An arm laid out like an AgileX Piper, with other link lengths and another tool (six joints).
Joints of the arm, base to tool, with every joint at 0 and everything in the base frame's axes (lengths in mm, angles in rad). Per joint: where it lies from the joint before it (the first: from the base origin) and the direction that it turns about. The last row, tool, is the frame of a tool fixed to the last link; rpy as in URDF.
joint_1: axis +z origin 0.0 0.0 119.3
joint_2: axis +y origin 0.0 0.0 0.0
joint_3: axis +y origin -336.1 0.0 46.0
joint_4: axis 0.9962 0 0.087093 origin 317.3 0.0 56.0
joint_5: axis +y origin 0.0 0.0 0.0
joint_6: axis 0.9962 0 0.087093 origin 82.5 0.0 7.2
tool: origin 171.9 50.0 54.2 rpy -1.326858 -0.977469 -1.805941
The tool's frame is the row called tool.
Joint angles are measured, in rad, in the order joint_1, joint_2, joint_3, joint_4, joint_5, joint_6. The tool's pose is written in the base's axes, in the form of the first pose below.
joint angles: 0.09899 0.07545 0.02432 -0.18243 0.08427 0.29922
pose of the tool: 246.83 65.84 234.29 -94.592 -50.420 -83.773
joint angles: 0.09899 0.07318 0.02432 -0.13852 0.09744 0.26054
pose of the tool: 246.75 66.08 231.53 -95.595 -50.099 -82.927
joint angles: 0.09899 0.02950 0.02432 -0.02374 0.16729 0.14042
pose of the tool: 242.28 68.36 223.66 -98.036 -50.284 -80.473
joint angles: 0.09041 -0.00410 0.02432 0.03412 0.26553 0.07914
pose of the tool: 238.82 69.48 206.06 -103.799 -50.025 -75.762
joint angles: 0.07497 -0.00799 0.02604 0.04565 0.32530 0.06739
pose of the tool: 238.34 67.20 190.42 -108.793 -49.395 -72.504
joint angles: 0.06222 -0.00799 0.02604 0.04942 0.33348 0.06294
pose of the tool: 238.87 64.59 188.28 -109.498 -49.318 -72.597
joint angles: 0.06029 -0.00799 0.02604 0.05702 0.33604 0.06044
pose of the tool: 238.84 64.59 187.88 -109.602 -48.997 -72.553
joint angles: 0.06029 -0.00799 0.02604 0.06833 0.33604 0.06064
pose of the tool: 238.77 65.06 188.46 -109.363 -48.358 -72.691
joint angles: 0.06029 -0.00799 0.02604 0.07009 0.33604 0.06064
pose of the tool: 238.76 65.13 188.55 -109.327 -48.261 -72.711
